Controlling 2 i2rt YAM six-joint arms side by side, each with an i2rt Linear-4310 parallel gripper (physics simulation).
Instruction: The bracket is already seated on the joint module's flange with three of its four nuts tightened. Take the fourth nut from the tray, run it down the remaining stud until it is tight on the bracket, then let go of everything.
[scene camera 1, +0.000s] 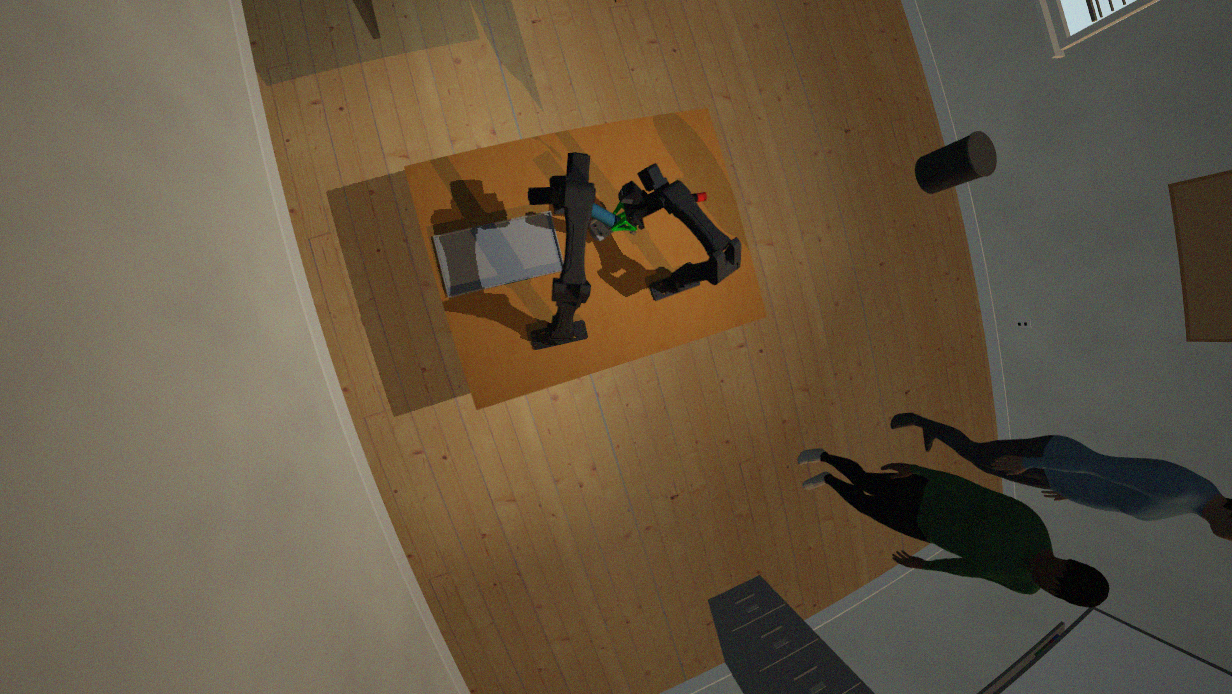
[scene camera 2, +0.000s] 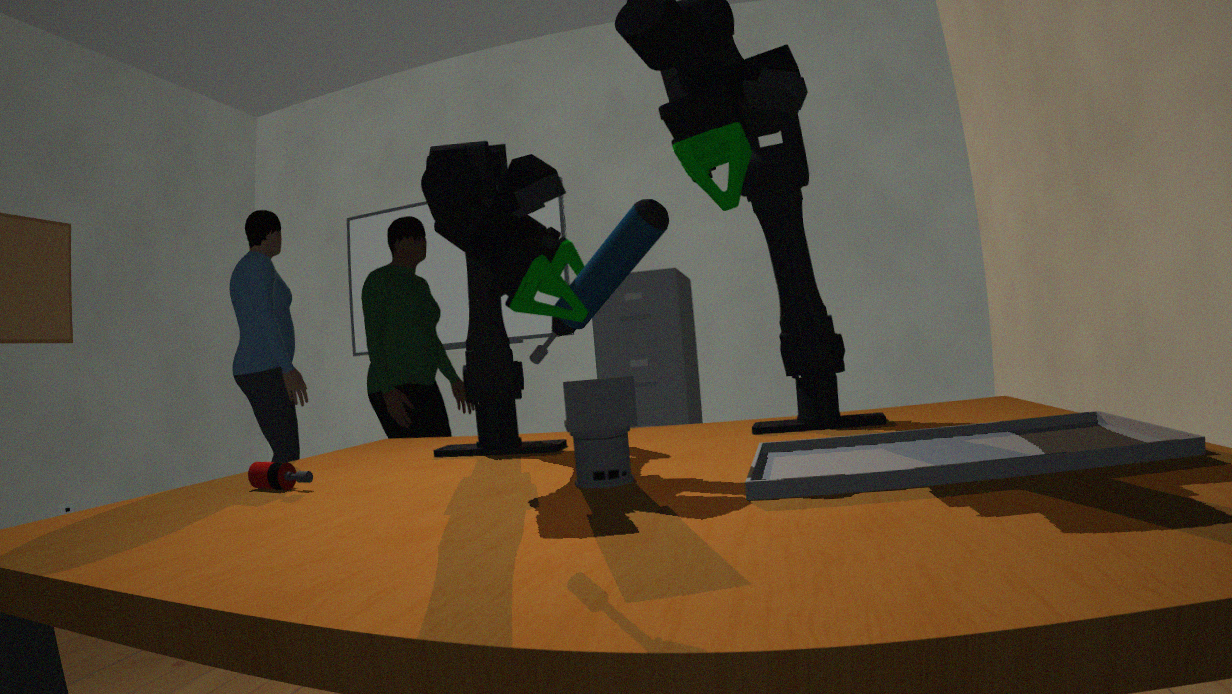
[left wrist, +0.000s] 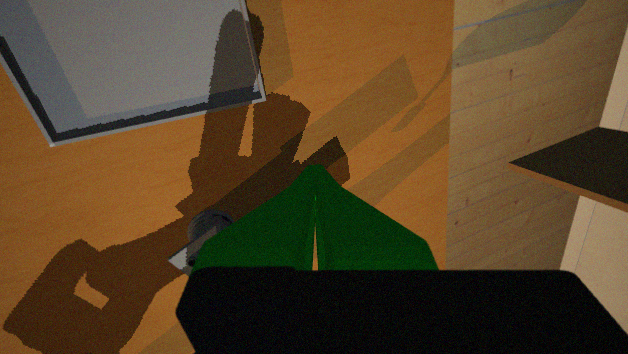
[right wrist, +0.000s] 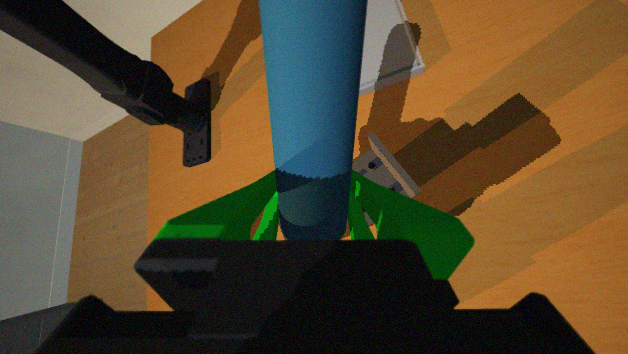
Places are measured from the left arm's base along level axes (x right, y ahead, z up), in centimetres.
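Where they show: left gripper, fingertip midpoint: (scene camera 2: 730, 207) (left wrist: 314, 176); right gripper, fingertip midpoint: (scene camera 1: 610, 224) (scene camera 2: 593, 310) (right wrist: 313, 176); left arm's base at its link origin: (scene camera 1: 559, 334) (scene camera 2: 819, 426) (right wrist: 199, 122); right arm's base at its link origin: (scene camera 1: 674, 284) (scene camera 2: 499, 451).
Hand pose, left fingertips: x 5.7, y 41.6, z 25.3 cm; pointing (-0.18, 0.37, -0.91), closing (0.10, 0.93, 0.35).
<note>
Each offset is from my left fingertips to the top centre of the thing. "pt": to the spot under its first point.
My right gripper (scene camera 2: 579, 297) (right wrist: 313, 176) is shut on a blue nut driver (scene camera 1: 603, 213) (scene camera 2: 622, 250) (right wrist: 315, 90), held tilted. Its grey socket tip {pt dx +24.5, dy -11.7, dz -11.0 cm} (scene camera 2: 539, 351) hangs in the air, higher than the bracket and left of it in scene camera 2; whether it holds a nut I cannot tell. The grey bracket (scene camera 2: 599, 405) (right wrist: 382, 172) sits on the upright joint module {dx +16.5, dy -7.5, dz -17.9 cm} (scene camera 2: 603, 461) (left wrist: 207, 225). Its studs and nuts are mostly hidden or too small to tell. My left gripper (scene camera 2: 731, 202) (left wrist: 314, 176) is shut and empty, high above the table. No nut can be made out in the tray {dx -20.1, dy -9.0, dz -23.7 cm} (scene camera 1: 517, 250) (scene camera 2: 862, 481) (left wrist: 150, 60).
A red and black tool {dx +56.2, dy +0.0, dz -21.9 cm} (scene camera 1: 700, 197) (scene camera 2: 271, 475) lies on the table, left of the module in scene camera 2. The tray's near end lies close to the module, on its right there. Two people (scene camera 2: 400, 318) (scene camera 2: 262, 314) and a filing cabinet (scene camera 2: 655, 344) stand beyond the table.
</note>
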